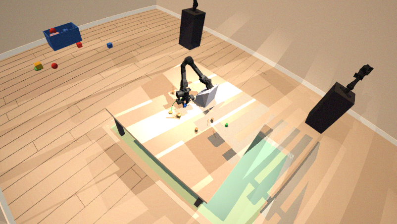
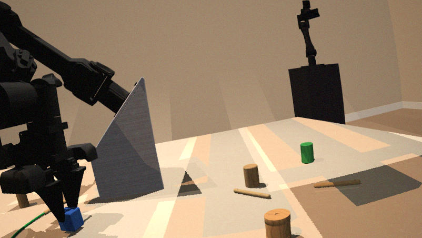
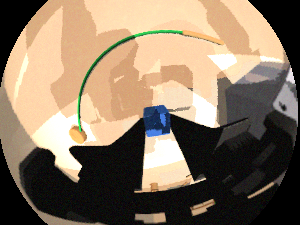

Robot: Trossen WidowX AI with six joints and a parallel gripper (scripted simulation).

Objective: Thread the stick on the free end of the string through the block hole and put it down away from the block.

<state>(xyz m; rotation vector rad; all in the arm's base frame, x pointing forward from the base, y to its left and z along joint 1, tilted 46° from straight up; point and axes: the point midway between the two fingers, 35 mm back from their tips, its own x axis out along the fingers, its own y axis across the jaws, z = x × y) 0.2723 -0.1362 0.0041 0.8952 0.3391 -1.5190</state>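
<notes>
Right now the wooden peg is 17 cm to the right of my gripper tip and 15 cm behind it. The rest, counted from my gripper tip: round wooden button 16 cm ahead, 3 cm to the right, 2 cm below; then blue cube right at my gripper tip; then wooden block 14 cm ahead, 6 cm to the left.
</notes>
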